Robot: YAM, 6 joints.
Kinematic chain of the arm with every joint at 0, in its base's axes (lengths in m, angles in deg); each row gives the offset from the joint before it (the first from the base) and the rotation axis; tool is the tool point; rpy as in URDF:
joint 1: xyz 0 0 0.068 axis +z
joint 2: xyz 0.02 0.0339 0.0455 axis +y
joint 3: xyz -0.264 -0.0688 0 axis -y
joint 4: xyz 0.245 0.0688 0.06 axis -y
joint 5: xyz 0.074 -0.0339 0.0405 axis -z
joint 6: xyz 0.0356 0 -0.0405 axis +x
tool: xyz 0 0 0 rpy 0 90 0
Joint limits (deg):
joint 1: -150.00..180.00
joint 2: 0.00..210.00
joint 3: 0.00..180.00
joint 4: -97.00..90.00
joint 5: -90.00..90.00
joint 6: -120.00..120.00
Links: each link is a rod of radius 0.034 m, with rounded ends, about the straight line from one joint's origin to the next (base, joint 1, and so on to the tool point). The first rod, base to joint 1, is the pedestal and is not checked.
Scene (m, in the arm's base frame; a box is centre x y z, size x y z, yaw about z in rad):
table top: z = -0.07
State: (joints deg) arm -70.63 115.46 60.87 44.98 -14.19 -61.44
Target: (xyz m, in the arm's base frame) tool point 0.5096 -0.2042 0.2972
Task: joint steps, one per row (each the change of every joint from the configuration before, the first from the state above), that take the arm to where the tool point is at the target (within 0.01 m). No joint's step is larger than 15 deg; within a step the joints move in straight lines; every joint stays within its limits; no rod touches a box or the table.
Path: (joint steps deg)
1: 11.98 4.21 11.82 -0.62 0.14 0.00
2: 11.98 4.22 11.82 -0.63 0.14 0.00
3: 11.98 4.21 11.81 -0.62 0.14 0.00
4: 11.98 4.22 11.82 -0.63 0.13 0.00

